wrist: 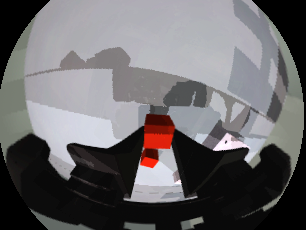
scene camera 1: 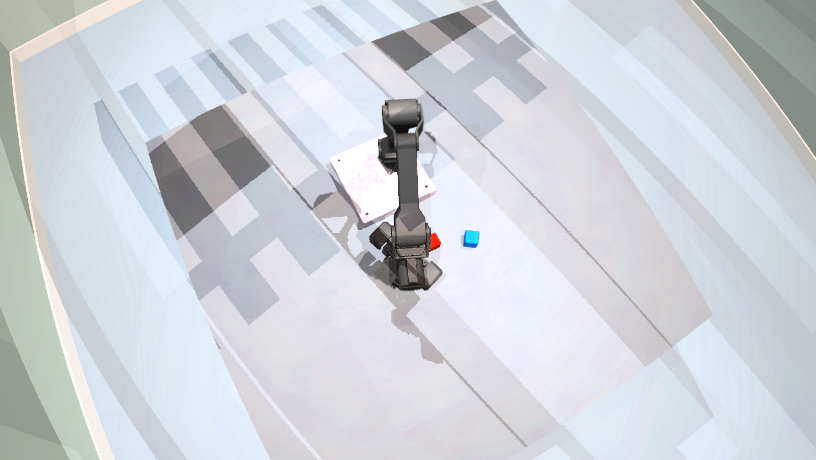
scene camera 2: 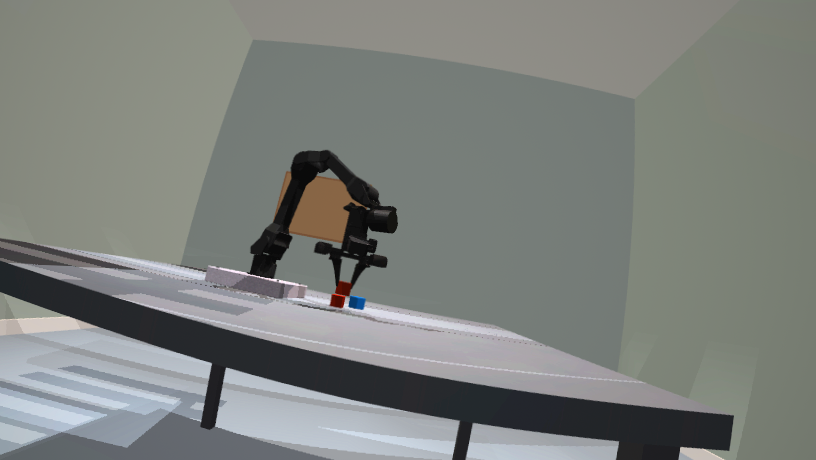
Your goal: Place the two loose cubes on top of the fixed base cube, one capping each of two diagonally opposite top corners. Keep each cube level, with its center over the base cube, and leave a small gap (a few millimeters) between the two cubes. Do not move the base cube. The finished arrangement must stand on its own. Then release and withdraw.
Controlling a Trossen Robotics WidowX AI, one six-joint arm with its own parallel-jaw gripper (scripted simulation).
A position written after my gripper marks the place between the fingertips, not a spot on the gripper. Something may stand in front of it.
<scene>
My gripper (scene camera 2: 343, 287) carries a red cube (wrist: 159, 129).
My gripper is seen too in the wrist view (wrist: 157, 130) and in scene camera 1 (scene camera 1: 403, 264).
</scene>
